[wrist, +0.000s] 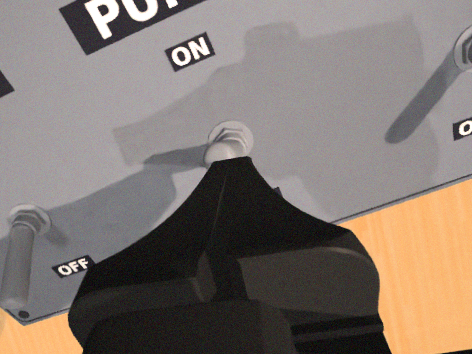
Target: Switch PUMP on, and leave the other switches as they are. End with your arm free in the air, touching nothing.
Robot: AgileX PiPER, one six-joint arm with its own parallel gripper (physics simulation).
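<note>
The PUMP switch (219,151) is a light grey lever on a round nut, near the middle of the wrist view. Its lever points mostly toward the camera, and its lower edge is covered by my fingertips. The PUMP label (120,17), cut off by the top edge, and an ON label (190,51) are above it. A dark label corner (278,191) peeks out beside my right finger; the rest is hidden. My black gripper (235,182) is shut, fingers together, with its tips right at the lower side of the lever. Whether they touch it is hard to tell.
A second switch (19,260) at the lower left has its lever pointing down, beside an OFF label (73,266). A third switch (466,50) is cut off at the right edge, with part of a label (465,128) below it. The grey panel (325,100) ends above a wooden surface (425,250).
</note>
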